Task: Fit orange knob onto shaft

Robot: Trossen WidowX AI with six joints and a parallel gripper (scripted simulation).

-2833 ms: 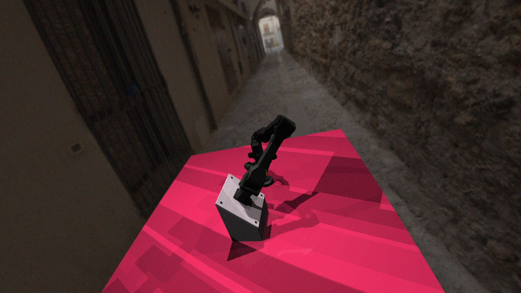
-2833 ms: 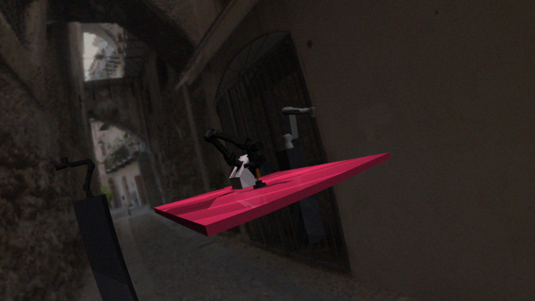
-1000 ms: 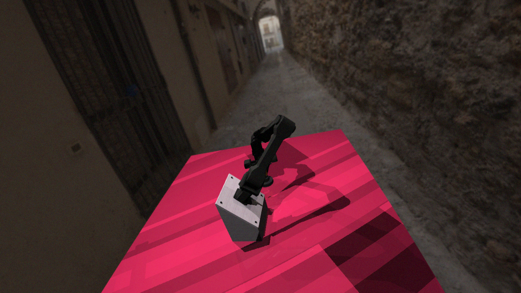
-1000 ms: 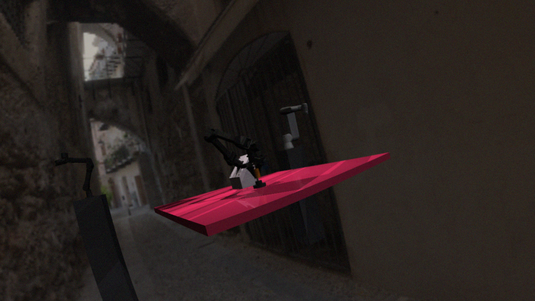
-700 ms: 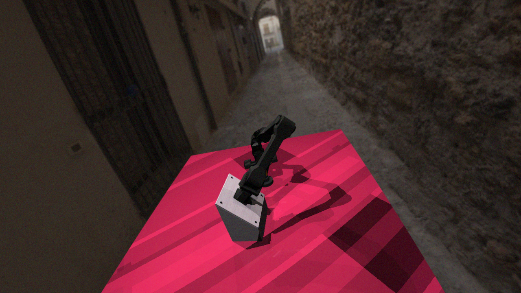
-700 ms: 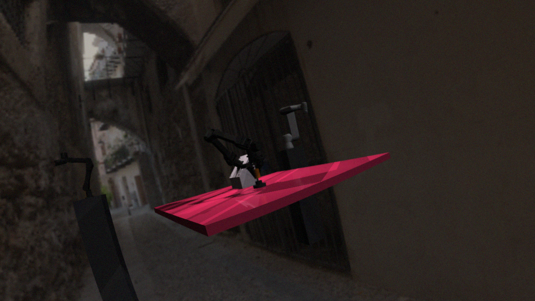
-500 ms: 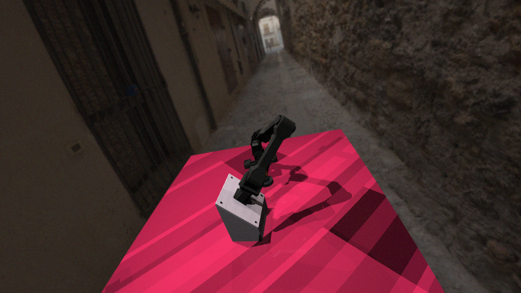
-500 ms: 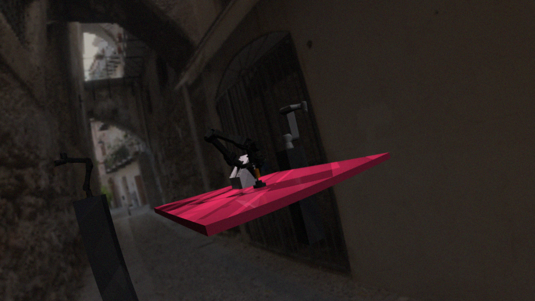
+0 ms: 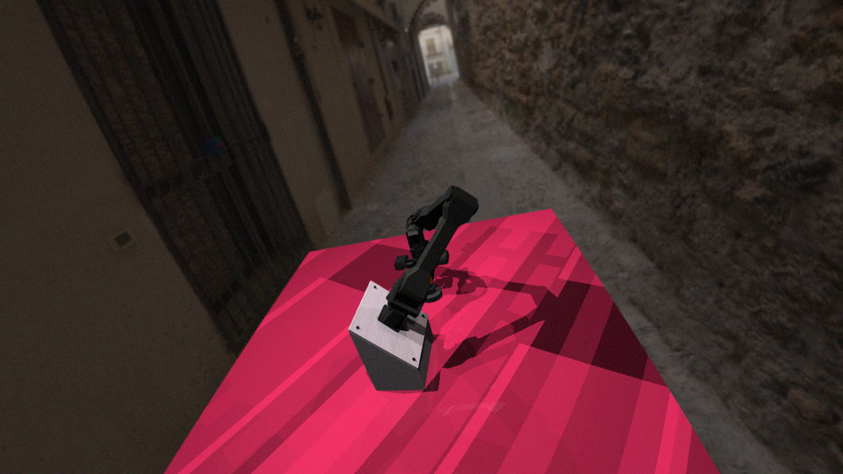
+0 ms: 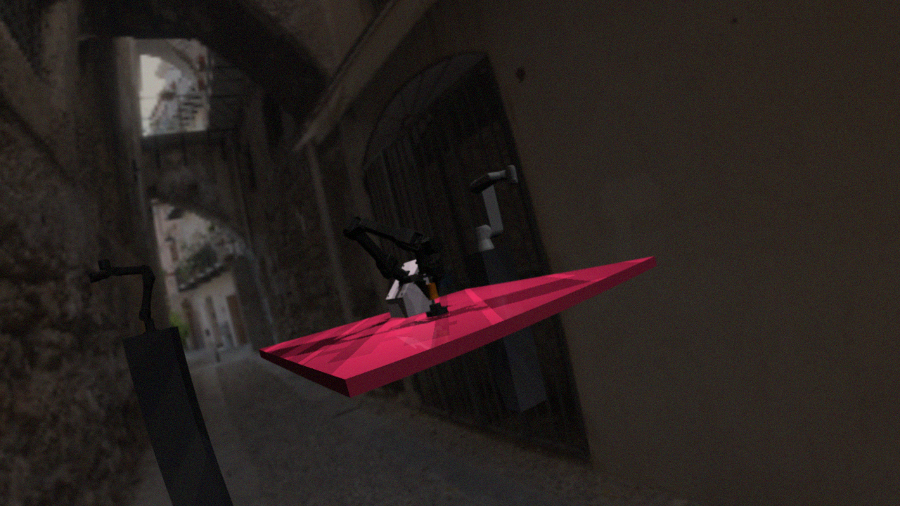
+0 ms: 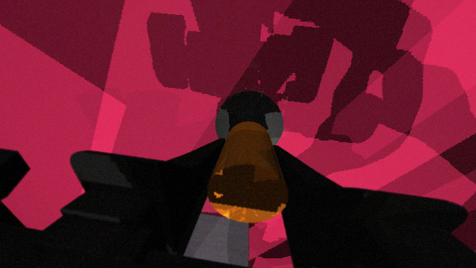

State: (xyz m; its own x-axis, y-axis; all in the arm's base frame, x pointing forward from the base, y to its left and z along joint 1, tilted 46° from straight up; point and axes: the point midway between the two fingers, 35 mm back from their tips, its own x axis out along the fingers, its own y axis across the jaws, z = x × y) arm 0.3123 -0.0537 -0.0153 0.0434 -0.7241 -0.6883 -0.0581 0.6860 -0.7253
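Now: gripper tip 3 cm below the orange knob. The rest, counted from my gripper tip: dark round pedestal (4 cm below).
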